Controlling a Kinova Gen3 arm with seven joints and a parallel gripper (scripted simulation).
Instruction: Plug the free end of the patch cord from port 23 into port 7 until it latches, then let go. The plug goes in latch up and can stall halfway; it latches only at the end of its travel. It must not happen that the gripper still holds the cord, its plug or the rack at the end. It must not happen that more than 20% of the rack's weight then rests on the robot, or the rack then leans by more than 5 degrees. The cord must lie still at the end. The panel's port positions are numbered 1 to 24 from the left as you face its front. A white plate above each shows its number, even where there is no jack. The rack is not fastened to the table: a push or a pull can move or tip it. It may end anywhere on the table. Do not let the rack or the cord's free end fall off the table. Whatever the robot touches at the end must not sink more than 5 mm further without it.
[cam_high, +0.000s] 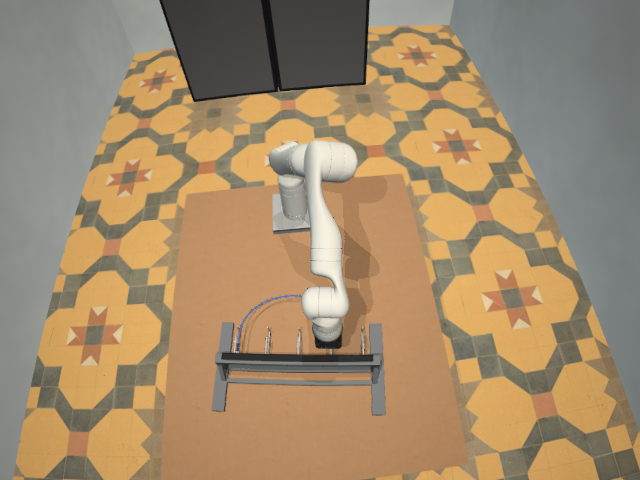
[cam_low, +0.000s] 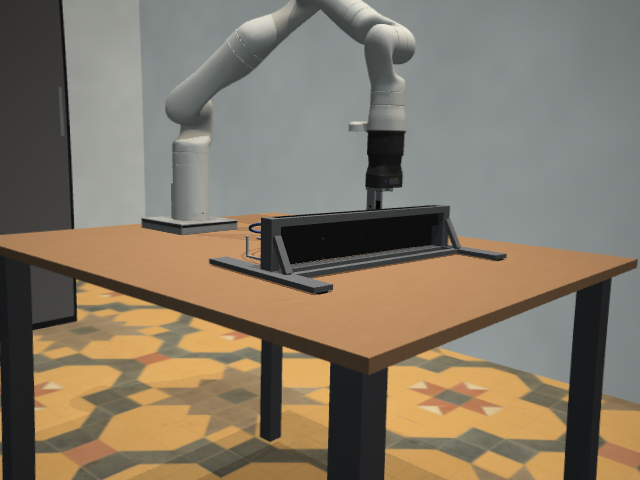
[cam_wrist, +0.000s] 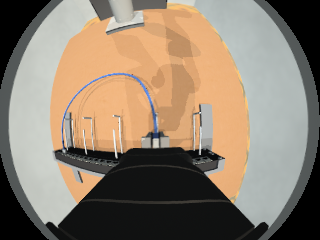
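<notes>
My gripper is now 1 cm short of the patch cord plug and 1 cm above it.
</notes>
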